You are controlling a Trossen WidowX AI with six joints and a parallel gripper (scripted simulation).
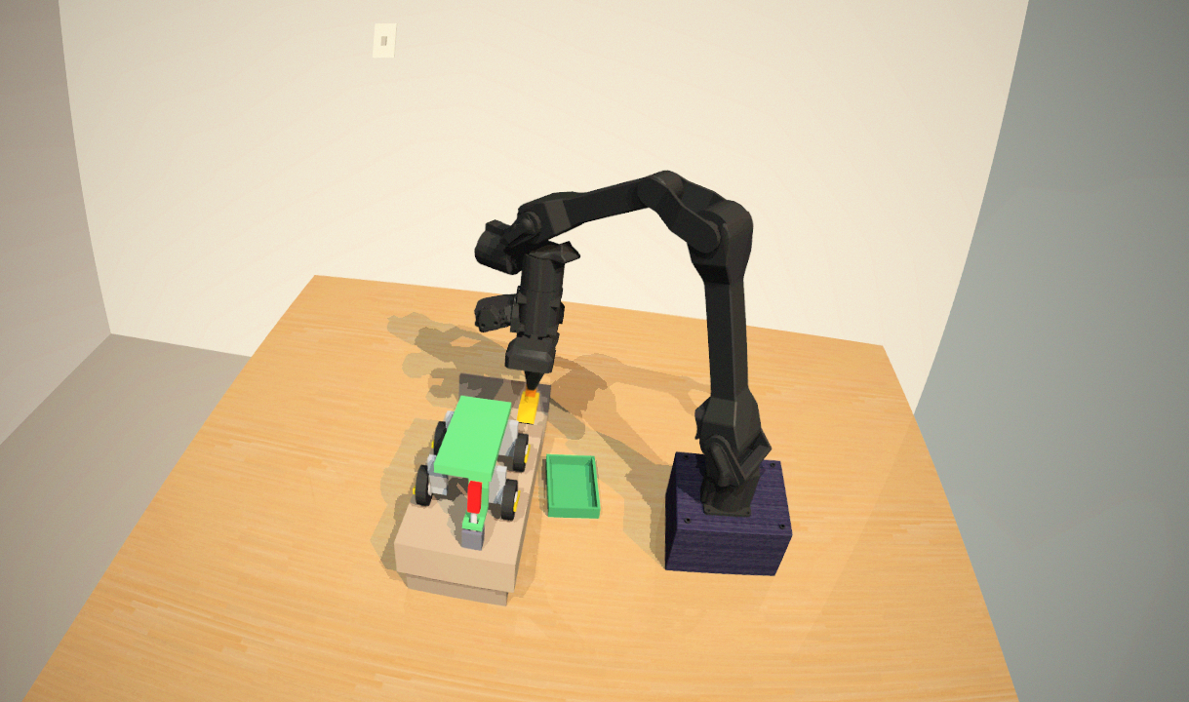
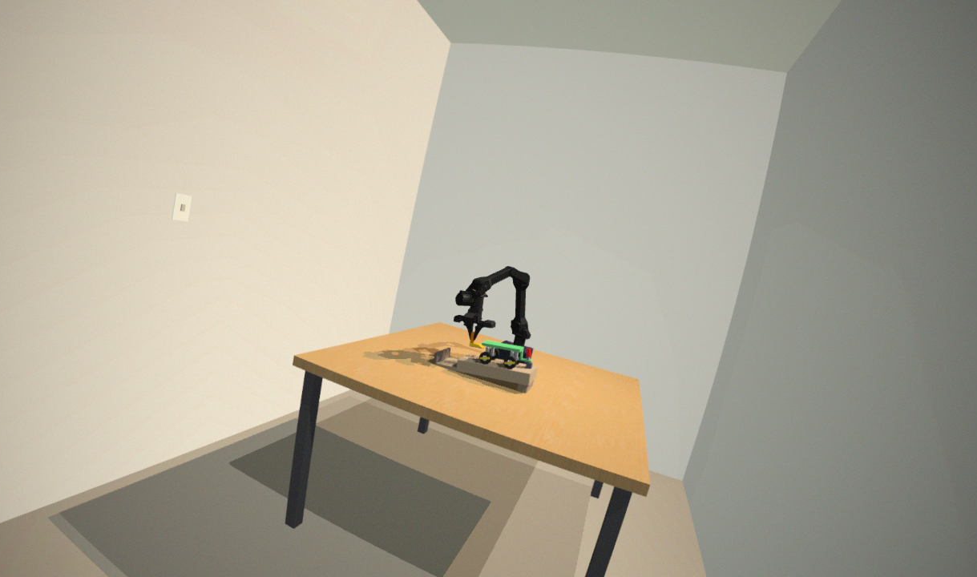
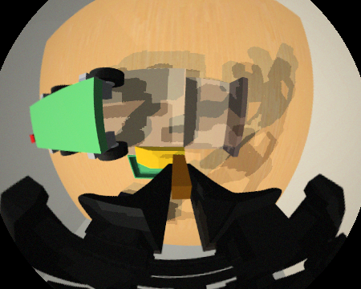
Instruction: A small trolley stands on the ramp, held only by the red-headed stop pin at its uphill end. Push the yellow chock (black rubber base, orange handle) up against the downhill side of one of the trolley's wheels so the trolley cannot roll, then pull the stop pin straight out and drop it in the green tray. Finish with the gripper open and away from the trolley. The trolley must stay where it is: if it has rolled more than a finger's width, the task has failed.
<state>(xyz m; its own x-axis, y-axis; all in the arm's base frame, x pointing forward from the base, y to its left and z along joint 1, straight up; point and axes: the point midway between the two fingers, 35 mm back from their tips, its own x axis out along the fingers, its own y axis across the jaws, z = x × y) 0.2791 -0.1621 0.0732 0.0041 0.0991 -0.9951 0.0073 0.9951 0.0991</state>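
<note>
Now: the red-headed stop pin 4 cm ahead of my gripper tip and 28 cm to the left of it. The rest, counted from my gripper tip: green tray: 7 cm behind, 7 cm to the left, 13 cm below; yellow chock: 2 cm to the left, 1 cm below; stop wall: 5 cm ahead, 11 cm to the right, 10 cm below.
</note>
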